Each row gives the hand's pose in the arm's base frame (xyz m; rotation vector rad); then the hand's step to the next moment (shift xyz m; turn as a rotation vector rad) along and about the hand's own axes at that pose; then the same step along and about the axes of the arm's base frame.
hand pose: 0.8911 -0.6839 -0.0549 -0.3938 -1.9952 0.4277
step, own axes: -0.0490 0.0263 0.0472 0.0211 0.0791 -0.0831
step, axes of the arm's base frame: -0.0188 -0.0049 -0.0703 0.0726 0.0900 0.0153
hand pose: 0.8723 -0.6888 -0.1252 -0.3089 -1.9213 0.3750
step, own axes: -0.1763 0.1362 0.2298 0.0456 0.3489 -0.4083
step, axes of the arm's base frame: -0.1441 0.0307 -0.2841 0.3763 0.3836 0.0419
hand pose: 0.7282 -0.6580 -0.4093 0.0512 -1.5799 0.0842
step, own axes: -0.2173 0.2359 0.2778 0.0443 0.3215 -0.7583
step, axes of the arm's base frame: -0.2946 0.2066 -0.2249 0.7274 0.3864 0.0445
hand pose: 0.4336 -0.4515 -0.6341 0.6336 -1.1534 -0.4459
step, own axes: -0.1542 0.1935 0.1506 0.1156 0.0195 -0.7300
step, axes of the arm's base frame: -0.1941 0.2060 0.0615 0.7243 0.1102 -0.0997
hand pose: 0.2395 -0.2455 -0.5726 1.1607 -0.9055 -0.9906
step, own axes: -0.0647 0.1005 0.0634 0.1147 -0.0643 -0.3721
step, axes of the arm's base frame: -0.0651 0.0536 0.1058 0.3758 -0.0049 -0.1204
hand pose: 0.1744 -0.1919 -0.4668 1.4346 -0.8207 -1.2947
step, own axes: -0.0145 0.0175 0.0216 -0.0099 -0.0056 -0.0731
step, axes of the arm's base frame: -0.0216 0.0038 0.0224 0.0683 0.0274 -0.0073
